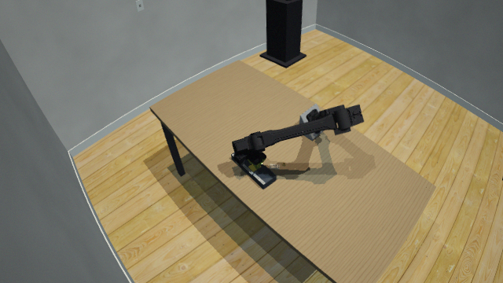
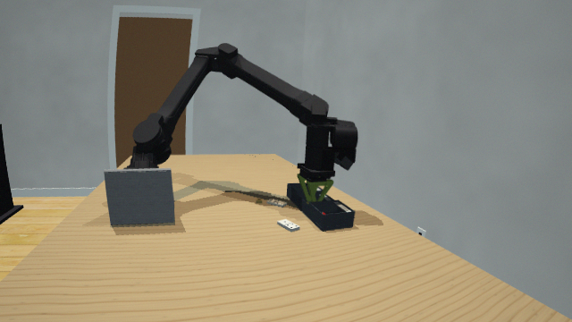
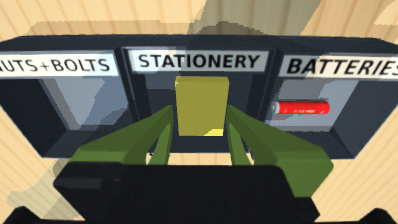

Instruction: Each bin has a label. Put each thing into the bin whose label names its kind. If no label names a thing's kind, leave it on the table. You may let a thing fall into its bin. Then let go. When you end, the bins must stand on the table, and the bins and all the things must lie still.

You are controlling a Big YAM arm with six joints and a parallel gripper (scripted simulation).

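My gripper is now 1 cm short of the long black bin and 1 cm above it. From my hand the other things lie so: yellow block 1 cm below; small nut 12 cm behind, 9 cm to the left, 2 cm below; red battery 1 cm behind, 8 cm to the right, 1 cm below.
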